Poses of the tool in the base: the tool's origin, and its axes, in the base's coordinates. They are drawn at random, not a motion.
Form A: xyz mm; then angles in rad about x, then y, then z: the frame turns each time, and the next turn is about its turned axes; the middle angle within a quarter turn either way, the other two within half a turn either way.
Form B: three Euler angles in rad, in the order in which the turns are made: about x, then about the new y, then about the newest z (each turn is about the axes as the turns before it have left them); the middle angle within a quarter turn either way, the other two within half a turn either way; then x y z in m. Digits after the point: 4 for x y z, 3 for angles.
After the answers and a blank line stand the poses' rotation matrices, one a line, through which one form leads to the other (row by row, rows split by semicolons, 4 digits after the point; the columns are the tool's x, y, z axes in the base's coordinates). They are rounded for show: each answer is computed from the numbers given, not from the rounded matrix.
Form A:
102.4, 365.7, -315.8, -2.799, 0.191, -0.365
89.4, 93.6, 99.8, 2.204, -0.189, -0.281
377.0, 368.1, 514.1, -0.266, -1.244, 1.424
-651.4, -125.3, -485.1, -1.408, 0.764, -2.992
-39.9, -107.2, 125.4, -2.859, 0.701, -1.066
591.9, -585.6, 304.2, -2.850, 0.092, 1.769
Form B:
-2.799, 0.191, -0.365, 0.1024, 0.3657, -0.3158
2.204, -0.189, -0.281, 0.0894, 0.0936, 0.0998
-0.266, -1.244, 1.424, 0.3770, 0.3681, 0.5141
-1.408, 0.764, -2.992, -0.6514, -0.1253, -0.4851
-2.859, 0.701, -1.066, -0.0399, -0.1072, 0.1254
-2.850, 0.092, 1.769, 0.5919, -0.5856, 0.3042

0.9171 0.3505 0.1898; 0.2766 -0.9026 0.3298; 0.2869 -0.2500 -0.9248
0.9437 0.2724 -0.1879; 0.0186 -0.6105 -0.7918; -0.3304 0.7437 -0.5812
0.0470 -0.3176 -0.9471; 0.9909 -0.1052 0.0844; -0.1264 -0.9424 0.3097
-0.7140 0.1076 0.6918; 0.6509 -0.2620 0.7125; 0.2579 0.9590 0.1170
0.3696 0.6689 0.6450; 0.7536 -0.6219 0.2131; 0.5436 0.4073 -0.7339
-0.1961 -0.9763 0.0919; -0.9338 0.2145 0.2863; -0.2992 -0.0297 -0.9537

